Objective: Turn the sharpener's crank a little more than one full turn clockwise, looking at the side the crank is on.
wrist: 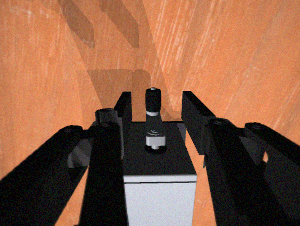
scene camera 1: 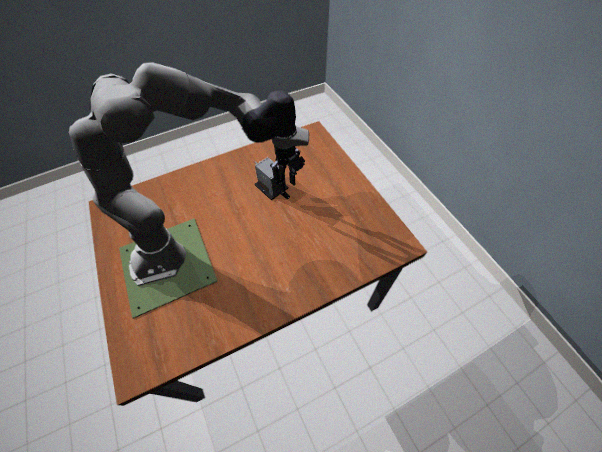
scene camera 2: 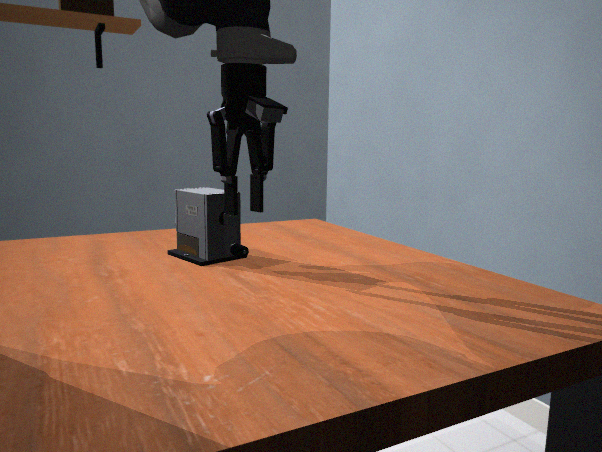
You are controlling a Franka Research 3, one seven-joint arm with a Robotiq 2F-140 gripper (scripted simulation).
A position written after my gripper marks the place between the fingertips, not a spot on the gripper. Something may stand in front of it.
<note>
In view: my gripper [scene camera 2: 244,212] and a sharpener [scene camera 2: 199,211].
My gripper is seen too in the wrist view [wrist: 156,105]. The sharpener also shows in scene camera 1 [scene camera 1: 266,183].
</note>
